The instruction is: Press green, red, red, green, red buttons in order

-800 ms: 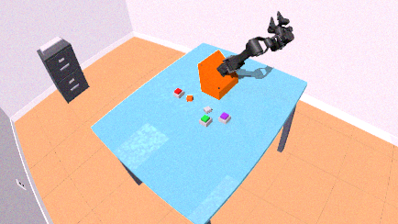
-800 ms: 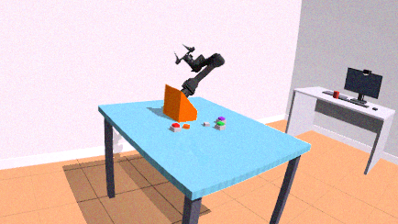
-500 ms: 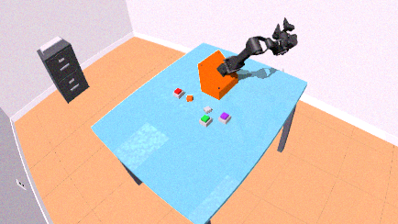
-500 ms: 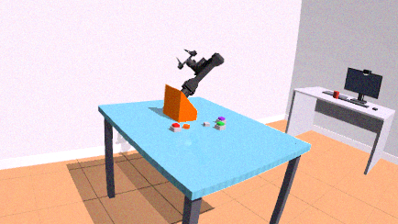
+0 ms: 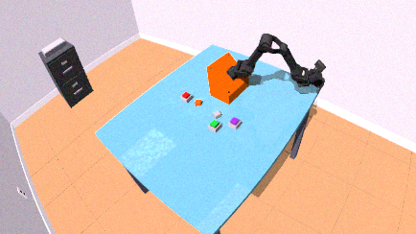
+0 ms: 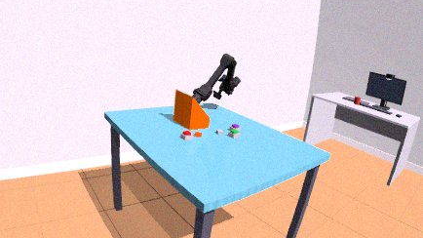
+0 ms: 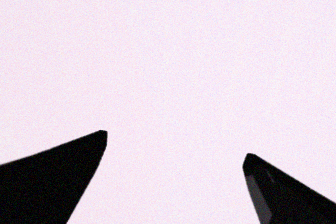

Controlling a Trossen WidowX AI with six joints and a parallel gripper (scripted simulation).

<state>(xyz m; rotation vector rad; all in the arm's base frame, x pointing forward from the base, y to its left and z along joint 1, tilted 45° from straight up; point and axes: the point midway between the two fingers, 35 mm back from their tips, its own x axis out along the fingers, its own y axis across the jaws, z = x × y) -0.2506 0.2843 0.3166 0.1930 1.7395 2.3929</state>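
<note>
My gripper tip is now 580 mm short of the green button, 340 mm to the left of it and 120 mm above it. Also, from my gripper tip: small orange block 490 mm ahead, 530 mm to the right, 140 mm below; small pale block 510 mm ahead, 390 mm to the right, 140 mm below; purple button 510 mm ahead, 270 mm to the right, 120 mm below.
</note>
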